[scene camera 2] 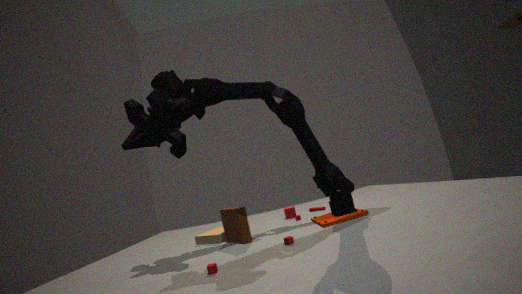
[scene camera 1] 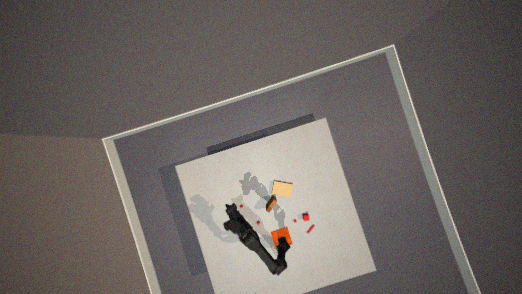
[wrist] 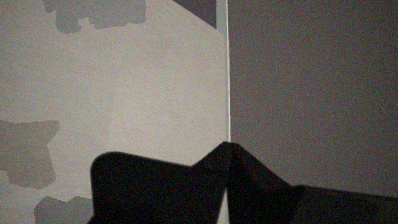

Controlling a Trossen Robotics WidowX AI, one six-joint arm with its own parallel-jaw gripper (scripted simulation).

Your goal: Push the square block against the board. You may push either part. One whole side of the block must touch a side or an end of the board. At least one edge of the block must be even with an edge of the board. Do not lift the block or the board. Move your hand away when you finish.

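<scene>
My gripper (scene camera 2: 123, 147), visible too in the wrist view (wrist: 228, 149), is shut and holds nothing.
</scene>
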